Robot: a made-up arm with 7 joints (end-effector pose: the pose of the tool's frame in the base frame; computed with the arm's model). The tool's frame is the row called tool. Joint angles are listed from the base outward.
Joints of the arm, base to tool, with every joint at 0 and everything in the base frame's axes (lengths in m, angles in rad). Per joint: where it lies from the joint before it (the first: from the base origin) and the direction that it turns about. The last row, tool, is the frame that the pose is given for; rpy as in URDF.
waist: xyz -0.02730 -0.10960 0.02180 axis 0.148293 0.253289 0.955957
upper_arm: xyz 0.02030 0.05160 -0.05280 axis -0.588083 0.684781 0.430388
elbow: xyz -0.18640 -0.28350 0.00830 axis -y
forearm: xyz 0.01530 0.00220 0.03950 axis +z
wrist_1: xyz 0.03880 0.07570 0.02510 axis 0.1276 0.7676 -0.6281
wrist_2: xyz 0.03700 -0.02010 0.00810 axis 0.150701 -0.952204 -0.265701
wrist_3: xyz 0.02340 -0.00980 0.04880 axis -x
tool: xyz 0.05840 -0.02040 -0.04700 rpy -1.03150 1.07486 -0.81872
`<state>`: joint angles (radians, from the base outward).
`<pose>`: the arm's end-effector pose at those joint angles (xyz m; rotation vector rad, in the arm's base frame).
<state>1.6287 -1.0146 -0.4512 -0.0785 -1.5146 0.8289 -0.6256</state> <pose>0.0251 -0.2943 -0.1011 1.2280 -0.5181 1.5671</pose>
Working (the frame after each row of the table, in the pose's form):
after waist: -0.0273 -0.1096 0.0218 0.2415 0.4125 1.5570
after upper_arm: -0.0965 -0.0946 -0.0074 1.0457 0.3330 0.8131
after elbow: -0.0933 -0.3074 -0.2718 0.8546 0.7146 1.0476
after forearm: -0.0561 -0.3024 -0.2521 0.8202 0.7425 0.9775
after wrist_1: -0.0515 -0.2489 -0.1815 1.3875 -0.8132 1.1224
after wrist_2: -0.0198 -0.2494 -0.1526 2.0080 -1.1093 0.4346
after wrist_3: -0.0021 -0.2970 -0.1738 2.5376 -1.0550 0.8639

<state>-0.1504 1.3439 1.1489 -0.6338 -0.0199 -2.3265 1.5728</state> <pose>0.1933 -0.2004 0.2028 2.3261 -0.8119 -0.8651</pose>
Working (the frame after each row of the table, in the pose's form):
after waist: -0.0273 -0.1096 0.0218 -0.0223 -0.0381 -0.1438
after upper_arm: 0.0021 -0.0628 -0.0312 -0.7460 0.9414 0.4268
after elbow: 0.0848 -0.2515 0.2385 -0.3792 -0.1396 0.7343
after forearm: 0.0846 -0.2283 0.2740 -0.3098 -0.2452 0.1089
after wrist_1: 0.1104 -0.1438 0.2820 -0.3131 -0.2586 0.1234
after wrist_2: 0.1454 -0.1546 0.3044 -0.6923 2.0479 0.2682
after wrist_3: 0.1760 -0.1496 0.2590 -1.5327 1.4874 1.9398

